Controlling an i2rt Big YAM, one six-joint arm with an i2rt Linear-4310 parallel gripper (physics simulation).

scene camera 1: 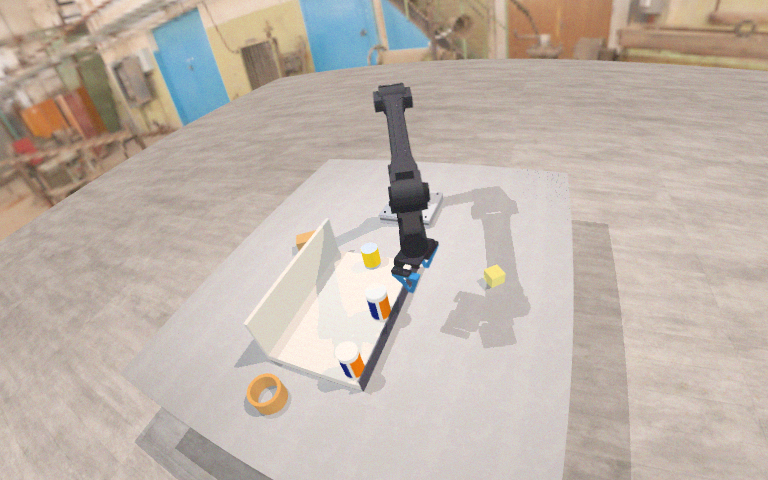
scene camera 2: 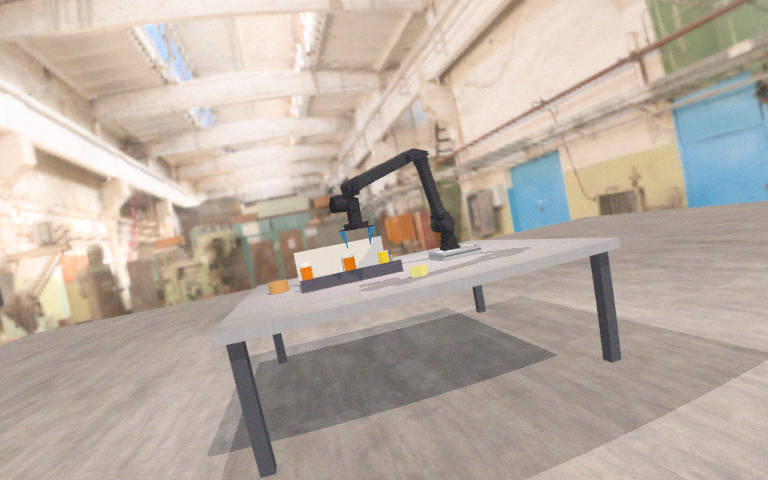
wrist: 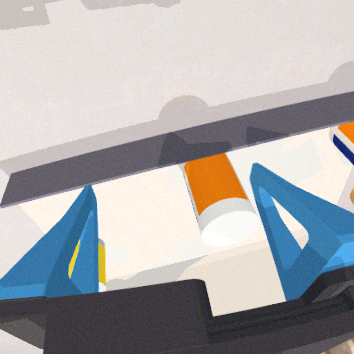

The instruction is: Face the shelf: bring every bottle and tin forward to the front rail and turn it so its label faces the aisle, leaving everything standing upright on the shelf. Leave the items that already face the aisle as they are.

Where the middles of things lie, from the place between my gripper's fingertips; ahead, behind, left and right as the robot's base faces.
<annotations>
My gripper is now 13 cm above the dark front rail (scene camera 2: 359, 274), 6 cm to the left of it and 5 cm short of it. Also, from my hand: cream shelf (scene camera 1: 268, 321) 21 cm to the right, 9 cm ahead, 7 cm below; then cream shelf tray (scene camera 1: 336, 310) 21 cm to the right, 14 cm below, 9 cm ahead.
</annotations>
